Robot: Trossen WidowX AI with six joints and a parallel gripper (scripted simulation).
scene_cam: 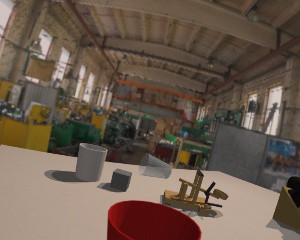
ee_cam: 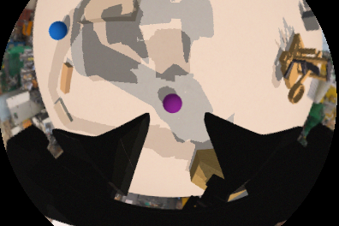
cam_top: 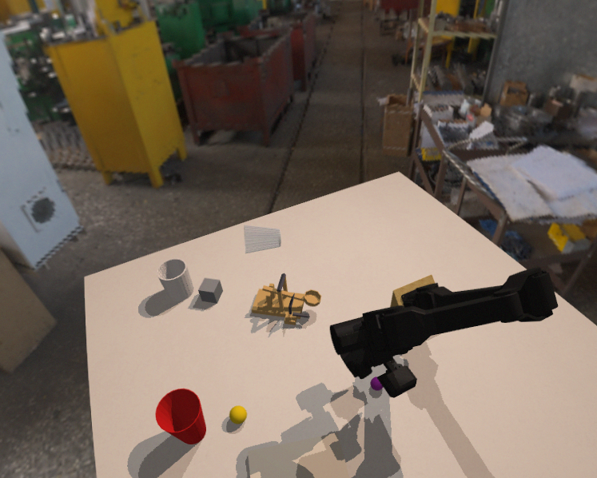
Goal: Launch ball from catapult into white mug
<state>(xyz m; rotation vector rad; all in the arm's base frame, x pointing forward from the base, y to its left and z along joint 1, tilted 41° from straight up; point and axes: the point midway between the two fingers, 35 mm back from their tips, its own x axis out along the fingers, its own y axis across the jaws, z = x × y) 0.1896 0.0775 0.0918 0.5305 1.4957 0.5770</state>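
Now: gripper tip 50 mm above the purple ball and 10 mm past it. The rest, counted from my gripper tip: wooden catapult: 290 mm to the right, 90 mm ahead, 10 mm below; beige slab: 240 mm ahead, 110 mm to the left, 60 mm below; blue ball: 260 mm to the left, 160 mm ahead, 40 mm below.
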